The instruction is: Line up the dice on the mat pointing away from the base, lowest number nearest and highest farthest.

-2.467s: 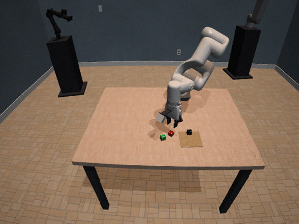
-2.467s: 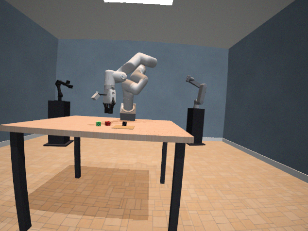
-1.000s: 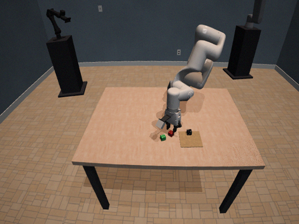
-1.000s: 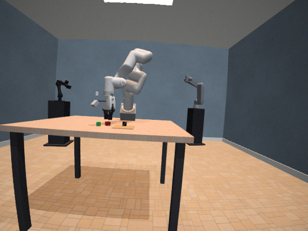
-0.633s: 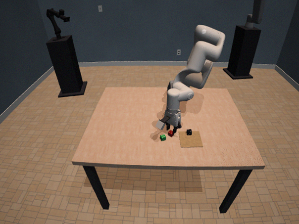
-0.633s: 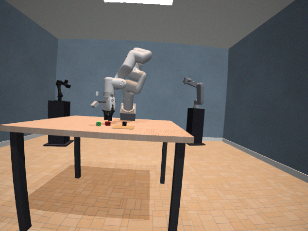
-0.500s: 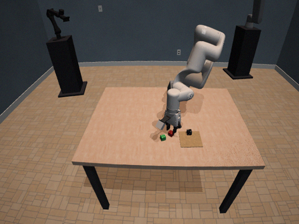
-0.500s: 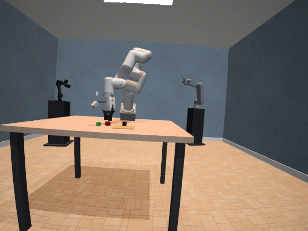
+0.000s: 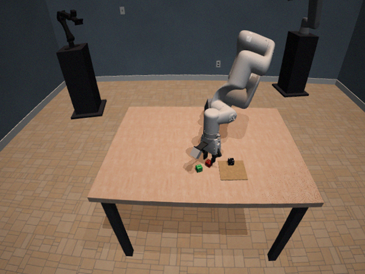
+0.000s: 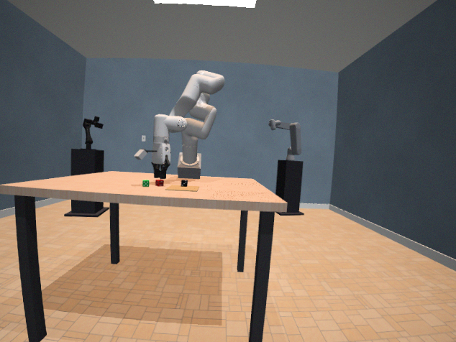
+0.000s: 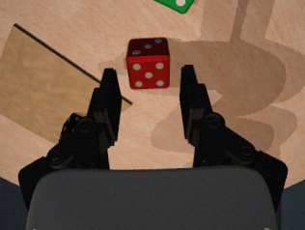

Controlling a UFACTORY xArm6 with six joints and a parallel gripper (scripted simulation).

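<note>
My hand is 40 mm above the red die. The rest, counted from my hand: black die: 10 mm ahead, 120 mm to the left, 40 mm below; green die: 30 mm ahead, 60 mm to the right, 40 mm below; tan mat: 60 mm ahead, 120 mm to the left, 50 mm below.
</note>
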